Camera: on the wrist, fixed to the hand. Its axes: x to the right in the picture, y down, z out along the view.
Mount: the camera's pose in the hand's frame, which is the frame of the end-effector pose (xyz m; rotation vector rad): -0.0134 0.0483 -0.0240 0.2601 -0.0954 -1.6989
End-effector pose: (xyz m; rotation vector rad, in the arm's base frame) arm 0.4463 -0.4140 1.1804 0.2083 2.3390 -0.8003
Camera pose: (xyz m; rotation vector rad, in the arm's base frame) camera 0.4604 -0.3603 1.1795 -1.8442 1.8471 -1.7067
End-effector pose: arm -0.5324 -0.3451 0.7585 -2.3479 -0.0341 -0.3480
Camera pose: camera -0.5449 -0.3954 0.7384 -1.5018 -1.9807 -0.8968
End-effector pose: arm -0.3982 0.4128 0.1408 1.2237 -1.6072 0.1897
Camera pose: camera -0.4215 0.4588 0.1615 2.3724 -0.1799 -0.7579
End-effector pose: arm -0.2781 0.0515 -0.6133 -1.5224 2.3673 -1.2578
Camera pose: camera -0.3174 0.0850 -0.6338 2.5476 -0.2324 0.9940
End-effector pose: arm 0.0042 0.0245 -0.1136 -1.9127 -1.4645 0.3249
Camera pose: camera 0.0497 -0.0025 -0.1306 -0.0334 -2.3492 -0.2118
